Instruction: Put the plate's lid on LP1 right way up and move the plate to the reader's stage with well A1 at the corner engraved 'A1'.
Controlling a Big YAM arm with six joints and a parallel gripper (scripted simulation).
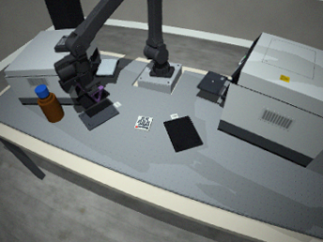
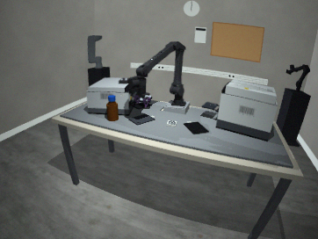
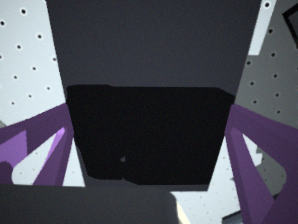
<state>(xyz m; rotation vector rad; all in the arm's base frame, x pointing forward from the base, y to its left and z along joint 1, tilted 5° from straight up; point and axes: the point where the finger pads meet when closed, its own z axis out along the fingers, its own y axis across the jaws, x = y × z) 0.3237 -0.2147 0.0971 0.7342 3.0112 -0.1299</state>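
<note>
The lidded plate lies right at my hand. From my hand the other things lie so: label 8 cm behind, 6 cm to the left, 12 cm below; LP1 pad 1 cm ahead, 11 cm below; brown capped bottle 7 cm ahead, 21 cm to the right.
</note>
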